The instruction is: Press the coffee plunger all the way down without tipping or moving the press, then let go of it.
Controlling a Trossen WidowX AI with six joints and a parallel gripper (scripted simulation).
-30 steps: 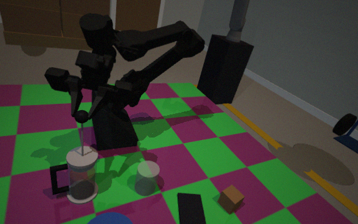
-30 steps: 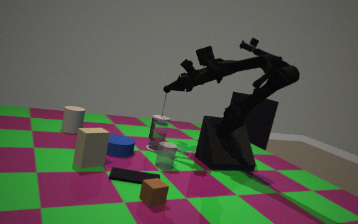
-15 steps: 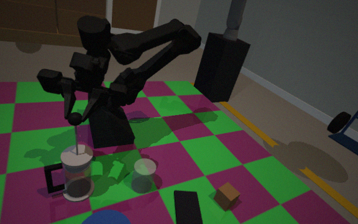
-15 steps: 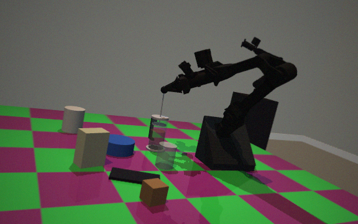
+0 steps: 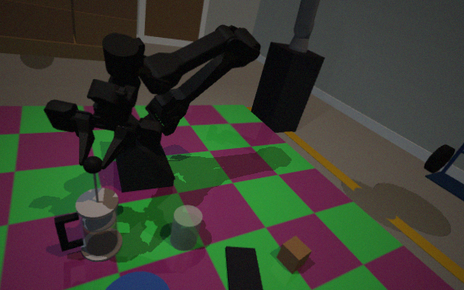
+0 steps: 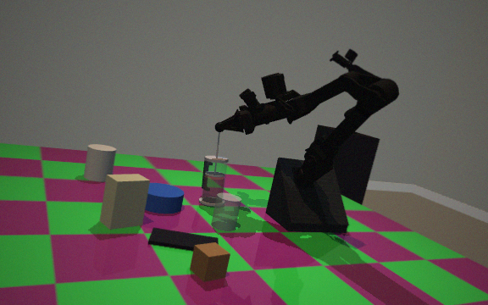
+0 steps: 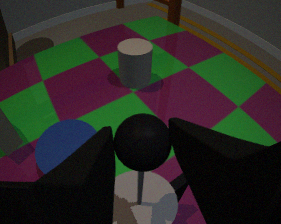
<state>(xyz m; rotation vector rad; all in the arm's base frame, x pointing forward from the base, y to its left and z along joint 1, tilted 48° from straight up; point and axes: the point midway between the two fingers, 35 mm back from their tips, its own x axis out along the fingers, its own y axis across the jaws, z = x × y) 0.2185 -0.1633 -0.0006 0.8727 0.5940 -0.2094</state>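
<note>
Right now the glass french press is 1 cm behind my gripper tip, 1 cm to the right of it and 12 cm below it. Also, from my gripper tip: blue disc: 15 cm ahead, 5 cm to the left, 21 cm below; then beige box: 27 cm ahead, 18 cm to the left, 18 cm below; then flat black block: 15 cm ahead, 28 cm to the left, 23 cm below.
</note>
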